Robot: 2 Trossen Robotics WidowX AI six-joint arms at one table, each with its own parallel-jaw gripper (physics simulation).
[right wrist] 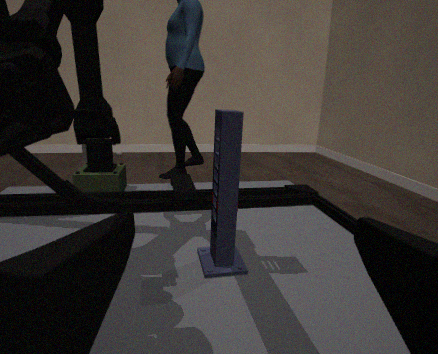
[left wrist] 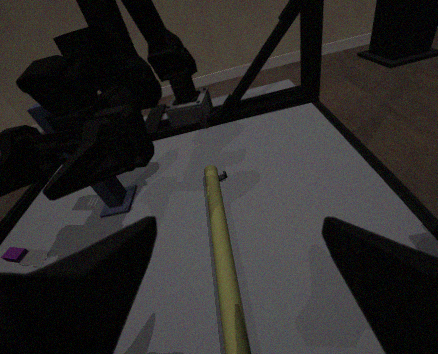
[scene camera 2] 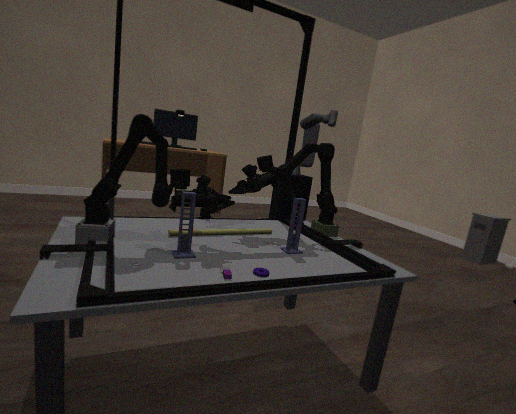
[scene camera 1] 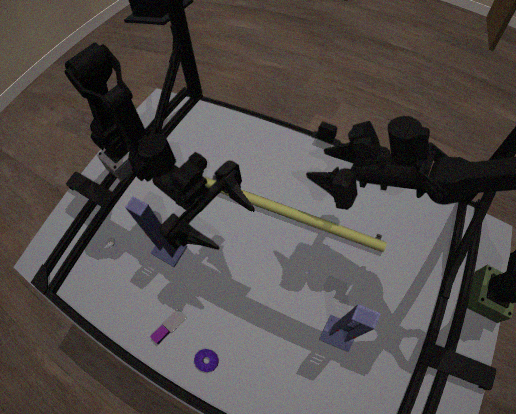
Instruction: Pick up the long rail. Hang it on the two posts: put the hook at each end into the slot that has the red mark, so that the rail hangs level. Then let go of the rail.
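Pixels of known places: left gripper, between the fingertips: (left wrist: 240,225) (scene camera 2: 231,192) (scene camera 1: 316,162); right gripper, between the fingertips: (right wrist: 246,226) (left wrist: 9,198) (scene camera 2: 232,200) (scene camera 1: 236,228); left arm's base, origin of its link: (right wrist: 100,168) (scene camera 2: 325,222) (scene camera 1: 499,290); right arm's base, origin of its link: (left wrist: 187,98) (scene camera 2: 96,221) (scene camera 1: 118,150).
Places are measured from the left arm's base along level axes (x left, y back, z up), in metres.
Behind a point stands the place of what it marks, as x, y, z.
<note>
The long yellow rail (scene camera 1: 300,214) @(0.040, -0.519, -0.032) (scene camera 2: 250,231) @(0.037, -0.418, -0.041) (left wrist: 222,260) @(0.046, -0.580, -0.032) lies flat on the table, behind the two posts in scene camera 2. A small dark hook (scene camera 1: 378,236) @(-0.008, -0.331, -0.049) (left wrist: 223,176) @(0.046, -0.754, -0.049) shows near each end. The left-hand post (scene camera 1: 145,219) @(0.270, -0.724, 0.137) (scene camera 2: 185,245) @(0.253, -0.739, -0.027) and the right-hand post (scene camera 1: 366,317) @(0.239, -0.313, 0.158) (scene camera 2: 295,225) @(0.228, -0.310, 0.047) (right wrist: 228,200) @(0.239, -0.334, 0.046) stand upright. A red mark (right wrist: 214,201) @(0.226, -0.303, 0.033) shows partway up the latter. My left gripper (scene camera 1: 316,162) @(0.002, -0.516, 0.124) (left wrist: 240,225) @(0.002, -0.516, 0.124) is open and empty above the table, behind the rail in scene camera 1. My right gripper (scene camera 1: 235,228) @(0.198, -0.572, 0.128) (right wrist: 246,226) @(0.198, -0.572, 0.128) is open and empty above the table, between the posts.
A purple ring (scene camera 1: 198,361) @(0.439, -0.538, -0.049) (scene camera 2: 265,274) @(0.454, -0.523, -0.049) and a magenta-and-pale block (scene camera 1: 160,333) @(0.436, -0.640, -0.043) (scene camera 2: 227,274) @(0.457, -0.647, -0.042) (left wrist: 14,254) @(0.432, -0.638, -0.043) lie near the front. A black frame (scene camera 1: 125,351) @(0.519, -0.683, -0.040) (scene camera 2: 225,288) @(0.539, -0.677, -0.042) borders the table. A person (right wrist: 185,50) stands beyond the table in the right wrist view.
</note>
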